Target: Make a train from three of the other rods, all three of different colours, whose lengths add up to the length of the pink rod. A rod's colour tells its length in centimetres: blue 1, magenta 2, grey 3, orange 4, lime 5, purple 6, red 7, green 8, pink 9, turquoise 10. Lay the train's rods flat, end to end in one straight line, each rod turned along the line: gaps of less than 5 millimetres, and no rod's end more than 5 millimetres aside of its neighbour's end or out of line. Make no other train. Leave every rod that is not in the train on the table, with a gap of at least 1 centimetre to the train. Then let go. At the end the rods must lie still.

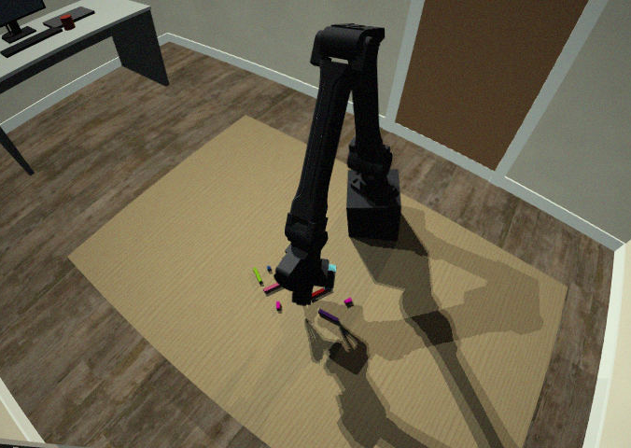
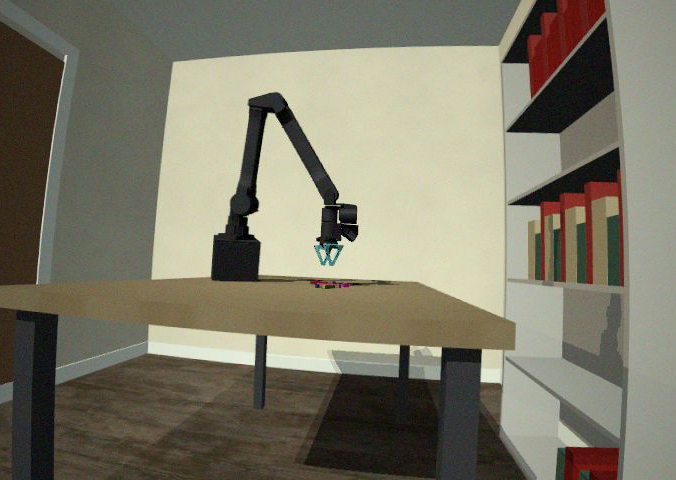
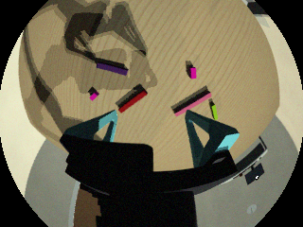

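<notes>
My gripper is now 20 mm short of the blue rod, 140 mm to the left of it and 70 mm above it. From my hand the other things lie so: red rod (40 mm behind, 20 mm to the left, 70 mm below); pink rod (40 mm ahead, 80 mm to the right, 70 mm below); purple rod (90 mm to the left, 70 mm below).
</notes>
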